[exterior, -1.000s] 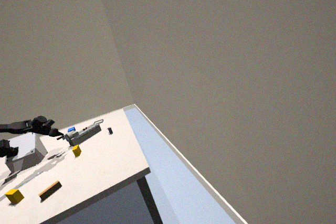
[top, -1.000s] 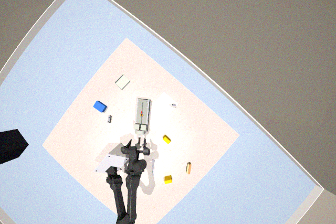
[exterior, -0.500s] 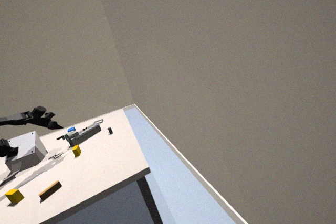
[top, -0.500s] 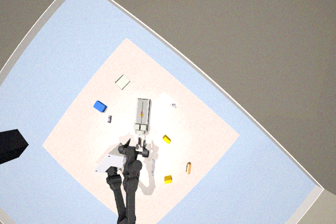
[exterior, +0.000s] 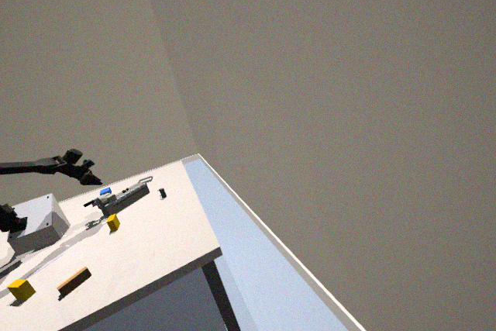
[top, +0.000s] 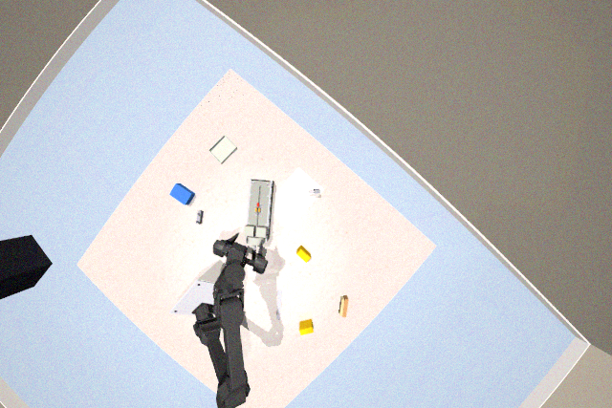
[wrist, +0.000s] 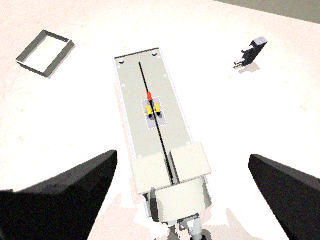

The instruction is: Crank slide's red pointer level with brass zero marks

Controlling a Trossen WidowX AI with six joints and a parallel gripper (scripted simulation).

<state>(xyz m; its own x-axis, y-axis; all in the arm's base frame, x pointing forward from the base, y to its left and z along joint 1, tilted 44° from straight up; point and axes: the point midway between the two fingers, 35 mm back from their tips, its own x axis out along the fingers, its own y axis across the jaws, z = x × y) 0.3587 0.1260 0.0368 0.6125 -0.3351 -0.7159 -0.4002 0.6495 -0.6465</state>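
Right now the dark brown crank handle is 80 mm below my gripper tip, 70 mm behind it and 60 mm to the right of it. The rest, counted from my gripper tip: blue block: 360 mm to the left, 180 mm below, 160 mm behind; then crank: 90 mm below, 60 mm behind, 50 mm to the right; then red pointer: 110 mm below, 80 mm to the left, 80 mm ahead.
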